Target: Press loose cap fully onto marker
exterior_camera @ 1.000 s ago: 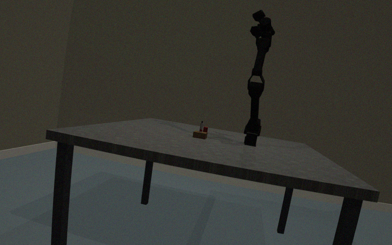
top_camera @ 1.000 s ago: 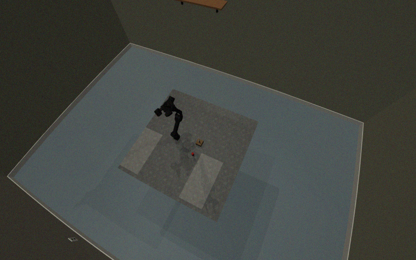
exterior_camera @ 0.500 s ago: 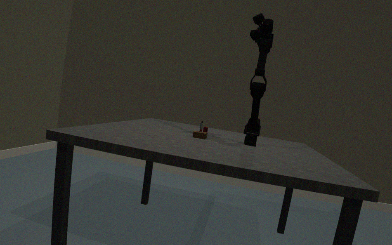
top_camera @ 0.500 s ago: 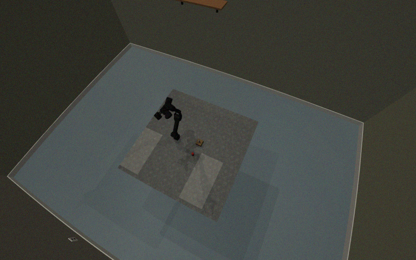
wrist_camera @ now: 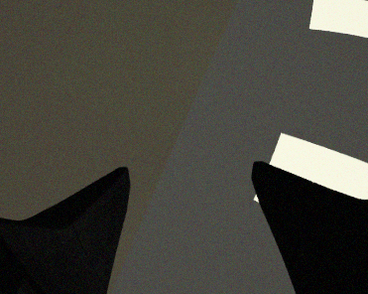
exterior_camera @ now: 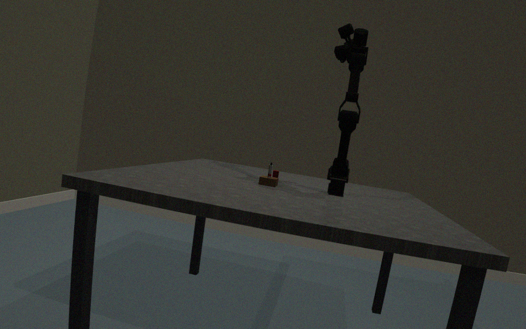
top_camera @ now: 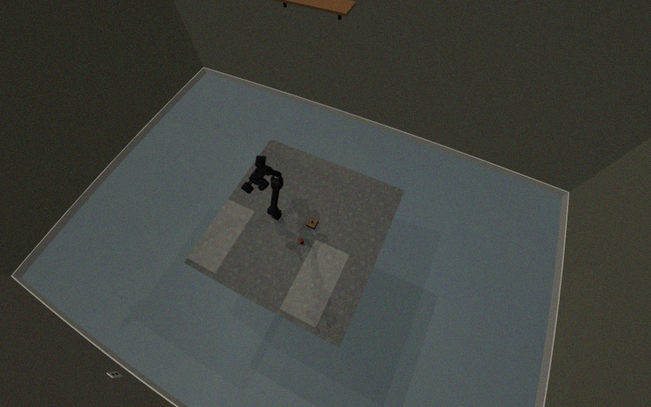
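The red cap is 69 cm below my gripper tip, 23 cm ahead of it and 2 cm to the left of it. From my gripper tip the other things lie so: wooden holder block 70 cm below, 23 cm ahead, 19 cm to the left.
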